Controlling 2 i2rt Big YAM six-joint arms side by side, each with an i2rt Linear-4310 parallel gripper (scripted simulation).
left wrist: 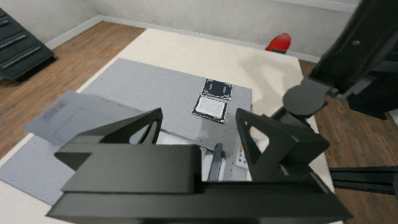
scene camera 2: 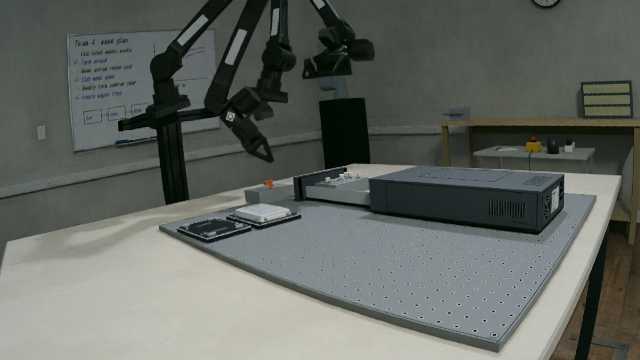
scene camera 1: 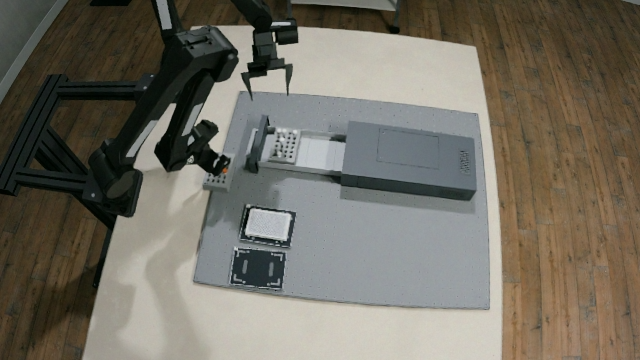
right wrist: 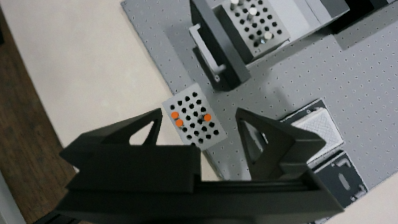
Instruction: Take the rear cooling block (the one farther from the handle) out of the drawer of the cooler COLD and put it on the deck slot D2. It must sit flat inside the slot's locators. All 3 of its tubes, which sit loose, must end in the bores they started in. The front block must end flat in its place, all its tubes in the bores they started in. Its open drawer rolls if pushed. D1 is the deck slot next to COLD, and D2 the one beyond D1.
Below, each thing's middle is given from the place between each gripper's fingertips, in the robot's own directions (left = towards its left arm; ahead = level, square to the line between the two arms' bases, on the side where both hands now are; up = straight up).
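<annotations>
The white plate point(scene camera 1: 272, 225) is 150 mm to the right of my right hand point(scene camera 2: 270, 160), 200 mm ahead of it and 110 mm below it. Counted from my right hand, the deck slot D2 point(scene camera 1: 257, 274) is 290 mm to the right, 200 mm ahead and 120 mm below; the drawer point(scene camera 1: 319, 152) is 130 mm to the left, 220 mm ahead and 90 mm below; the cooling block point(scene camera 2: 260, 195) is 110 mm below and 20 mm behind. Going by their middles, the deck slot D2 is the farthest from my right hand of the things named here.
The white plate is 230 mm to the right of my left hand point(scene camera 2: 317, 75), 20 mm ahead of it and 340 mm below it. Counted from my left hand, the cooling block is 90 mm to the right, 190 mm behind and 330 mm below; the deck slot D2 is 370 mm to the right, 30 mm ahead and 350 mm below; the drawer is 50 mm to the left, 50 mm ahead and 320 mm below. By its middle, the deck slot D2 is nearer to my right hand than to my left hand.
</annotations>
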